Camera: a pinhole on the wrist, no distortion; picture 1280 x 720 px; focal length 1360.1 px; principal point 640.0 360.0 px. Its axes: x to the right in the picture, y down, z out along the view. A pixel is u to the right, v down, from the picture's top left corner.
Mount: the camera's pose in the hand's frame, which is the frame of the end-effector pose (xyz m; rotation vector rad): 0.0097 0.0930 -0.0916 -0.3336 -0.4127 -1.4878
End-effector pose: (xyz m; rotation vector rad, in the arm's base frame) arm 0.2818 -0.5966 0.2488 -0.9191 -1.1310 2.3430
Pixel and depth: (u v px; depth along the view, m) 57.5 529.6 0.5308
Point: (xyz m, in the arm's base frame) 0.0347 -1.0546 -0.0687
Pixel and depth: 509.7 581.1 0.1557
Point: 0.2261 -0.7125 0.1151
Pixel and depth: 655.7 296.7 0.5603
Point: 0.0150 -1.0553 0.1836
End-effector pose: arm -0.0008 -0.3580 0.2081 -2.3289 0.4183 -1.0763
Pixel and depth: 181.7 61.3 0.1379
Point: -0.0245 -0.4988 0.0706
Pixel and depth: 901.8 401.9 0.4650
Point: 0.2659 -0.4194 -0.1212
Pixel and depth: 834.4 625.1 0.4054
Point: 0.2580 -0.4772 -0.0483
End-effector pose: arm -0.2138 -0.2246 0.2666 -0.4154 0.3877 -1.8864
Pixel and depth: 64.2 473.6 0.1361
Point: -0.0451 -0.3043 0.1756
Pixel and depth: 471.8 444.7 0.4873
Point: 0.2351 -0.3782 0.3750
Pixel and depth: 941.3 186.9 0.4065
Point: 0.1115 -0.2519 0.4433
